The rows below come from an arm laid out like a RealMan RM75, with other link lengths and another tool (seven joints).
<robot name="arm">
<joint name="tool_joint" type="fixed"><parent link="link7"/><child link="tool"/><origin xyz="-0.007 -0.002 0.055" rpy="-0.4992 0 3.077"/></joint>
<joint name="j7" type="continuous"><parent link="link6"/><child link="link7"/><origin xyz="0 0 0.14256" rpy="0 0 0"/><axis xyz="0 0 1"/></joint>
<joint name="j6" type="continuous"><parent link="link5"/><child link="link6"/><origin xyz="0 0 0" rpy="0 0 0"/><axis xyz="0 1 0"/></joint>
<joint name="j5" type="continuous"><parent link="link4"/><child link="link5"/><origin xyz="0 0 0.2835" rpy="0 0 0"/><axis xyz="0 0 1"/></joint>
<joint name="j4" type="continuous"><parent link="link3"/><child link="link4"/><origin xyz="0 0 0" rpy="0 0 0"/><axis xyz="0 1 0"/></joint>
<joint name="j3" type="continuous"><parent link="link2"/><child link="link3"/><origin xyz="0 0 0.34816" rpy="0 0 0"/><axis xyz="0 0 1"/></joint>
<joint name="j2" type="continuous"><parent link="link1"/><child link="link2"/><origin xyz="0 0 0" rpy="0 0 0"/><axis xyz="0 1 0"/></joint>
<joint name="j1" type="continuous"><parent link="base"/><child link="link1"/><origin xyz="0 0 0.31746" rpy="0 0 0"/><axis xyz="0 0 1"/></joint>
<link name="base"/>
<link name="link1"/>
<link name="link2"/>
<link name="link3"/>
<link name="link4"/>
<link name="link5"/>
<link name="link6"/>
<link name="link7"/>
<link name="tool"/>
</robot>
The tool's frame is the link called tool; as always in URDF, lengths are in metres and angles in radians. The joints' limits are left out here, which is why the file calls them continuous.
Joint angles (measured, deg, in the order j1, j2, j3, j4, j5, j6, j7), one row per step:
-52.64, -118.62, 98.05, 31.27, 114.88, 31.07, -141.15
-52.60, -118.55, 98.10, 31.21, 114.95, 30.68, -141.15
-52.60, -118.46, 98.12, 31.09, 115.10, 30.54, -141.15
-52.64, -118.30, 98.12, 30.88, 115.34, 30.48, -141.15
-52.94, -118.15, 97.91, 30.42, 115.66, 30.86, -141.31
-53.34, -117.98, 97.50, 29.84, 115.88, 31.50, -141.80
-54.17, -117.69, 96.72, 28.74, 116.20, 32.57, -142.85
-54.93, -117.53, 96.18, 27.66, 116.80, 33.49, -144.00
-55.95, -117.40, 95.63, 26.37, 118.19, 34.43, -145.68
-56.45, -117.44, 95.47, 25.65, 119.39, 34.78, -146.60
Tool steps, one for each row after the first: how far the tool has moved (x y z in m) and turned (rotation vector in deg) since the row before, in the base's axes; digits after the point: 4 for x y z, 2 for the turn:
-0.0011, 0.0012, 0.0012, 0.39, 0.13, -0.06
-0.0015, 0.0008, 0.0011, 0.17, 0.24, -0.01
-0.0024, 0.0011, 0.0018, 0.14, 0.40, 0.01
-0.0018, 0.0009, 0.0014, -0.20, 0.39, 0.28
-0.0016, 0.0008, 0.0016, -0.28, 0.08, 0.77
-0.0018, 0.0019, 0.0028, -0.40, -0.05, 1.52
-0.0022, 0.0006, 0.0013, -0.47, 0.21, 1.39
-0.0023, 0.0011, 0.0014, -0.46, 0.73, 1.44
-0.0023, -0.0002, -0.0002, -0.27, 0.83, 0.56

